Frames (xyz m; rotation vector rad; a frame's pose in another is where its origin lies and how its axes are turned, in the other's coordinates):
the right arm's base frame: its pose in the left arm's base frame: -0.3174 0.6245 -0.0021 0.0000 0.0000 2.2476
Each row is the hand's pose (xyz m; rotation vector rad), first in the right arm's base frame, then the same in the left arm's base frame.
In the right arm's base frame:
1: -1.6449 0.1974 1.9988 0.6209 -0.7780 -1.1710
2: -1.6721 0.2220 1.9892 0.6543 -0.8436 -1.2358
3: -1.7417 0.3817 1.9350 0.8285 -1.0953 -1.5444
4: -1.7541 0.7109 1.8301 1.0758 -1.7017 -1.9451
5: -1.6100 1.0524 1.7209 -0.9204 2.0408 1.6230
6: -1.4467 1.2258 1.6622 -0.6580 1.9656 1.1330
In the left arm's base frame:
1: 0.5589 -0.7815 1.9967 0.9449 0.2178 0.9036
2: 0.5568 -0.8181 1.9871 1.0014 0.2163 0.8151
3: 0.4759 -0.9724 1.9329 1.1998 0.2440 0.3950
4: 0.2270 -1.1882 1.8280 1.5733 0.1845 -0.3184
5: -0.1295 -1.2897 1.7188 1.9757 -0.0461 -1.0385
6: -0.3669 -1.2710 1.6601 2.2092 -0.2753 -1.4656

